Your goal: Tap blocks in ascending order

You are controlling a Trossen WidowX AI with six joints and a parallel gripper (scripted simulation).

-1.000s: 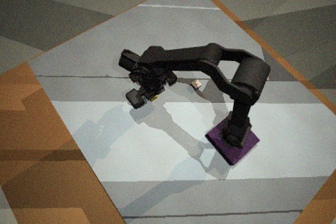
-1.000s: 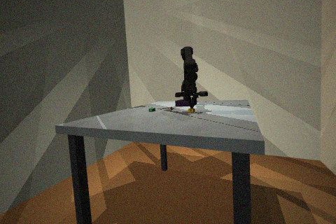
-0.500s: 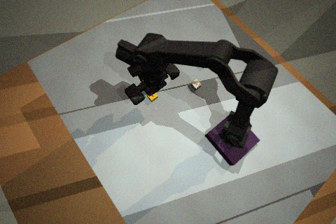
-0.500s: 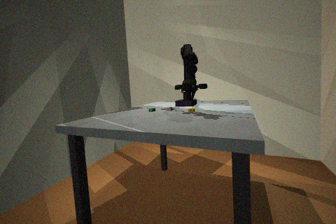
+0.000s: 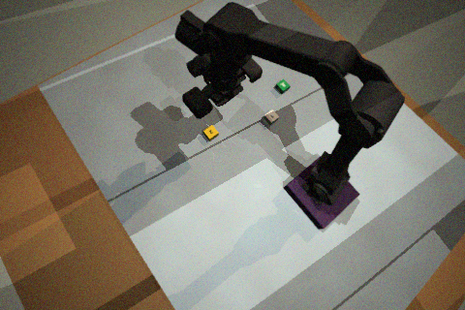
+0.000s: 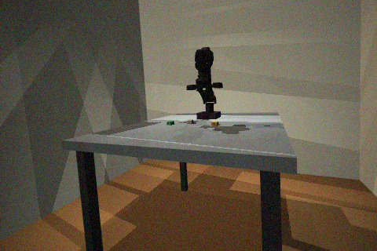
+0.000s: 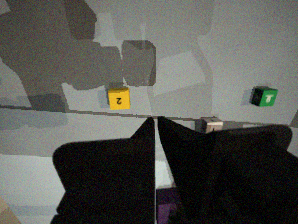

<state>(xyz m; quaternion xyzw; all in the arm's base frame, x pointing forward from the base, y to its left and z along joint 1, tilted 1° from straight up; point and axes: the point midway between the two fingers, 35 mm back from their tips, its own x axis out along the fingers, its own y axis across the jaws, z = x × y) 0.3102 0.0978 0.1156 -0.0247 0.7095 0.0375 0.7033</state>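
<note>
Now: the green block 230 mm to the right of my gripper tip and 110 mm below it. The rest, counted from my gripper tip: white block: 70 mm behind, 140 mm to the right, 110 mm below; then yellow block: 10 mm behind, 40 mm to the left, 110 mm below.
</note>
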